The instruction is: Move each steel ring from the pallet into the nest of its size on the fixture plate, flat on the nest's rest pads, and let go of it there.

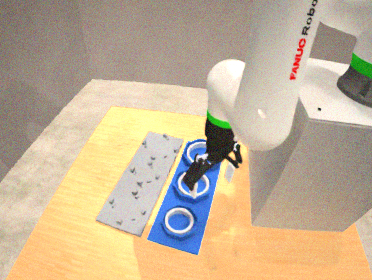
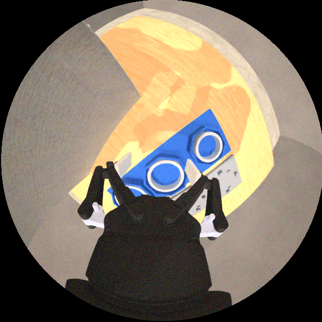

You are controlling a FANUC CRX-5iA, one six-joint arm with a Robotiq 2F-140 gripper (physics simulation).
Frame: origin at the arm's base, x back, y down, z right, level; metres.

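Seen in the pictures: gripper, between the fingertips: (image 1: pixel 210 186); arm's base, origin of its link: (image 1: pixel 364 93).
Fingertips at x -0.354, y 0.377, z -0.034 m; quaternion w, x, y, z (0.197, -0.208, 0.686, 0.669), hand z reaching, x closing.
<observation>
Offsets run from my fingertips to a thing's top centre. "spot": to the spot under its first point. Level surfaces: height alone.
The blue fixture plate (image 1: pixel 190 246) (image 2: pixel 207 118) holds three pale steel rings in its nests. The small ring @(spot: dx -0.127, dy +0.032, dz -0.121 m) (image 1: pixel 166 221) (image 2: pixel 196 146) is in the front nest, the middle ring @(spot: dx -0.007, dy +0.035, dz +0.035 m) (image 1: pixel 207 184) (image 2: pixel 149 176) in the centre nest, and the far ring @(spot: dx -0.084, dy +0.031, dz +0.182 m) (image 1: pixel 188 151) (image 2: pixel 131 187) in the back nest, partly hidden by the gripper. They look flat; pad contact cannot be made out. The grey pallet (image 1: pixel 162 145) (image 2: pixel 235 181) shows small pins and no ring on its visible parts. My gripper (image 1: pixel 212 183) (image 2: pixel 158 161) is open and empty, above the plate near the middle ring.
The pallet lies beside the fixture plate on the wooden table @(dy +0.072 m) (image 1: pixel 65 240) (image 2: pixel 120 122), a narrow strip apart. The big grey robot pedestal (image 1: pixel 300 185) (image 2: pixel 65 110) stands on the other side of the plate. The arm hides part of the table's back right.
</observation>
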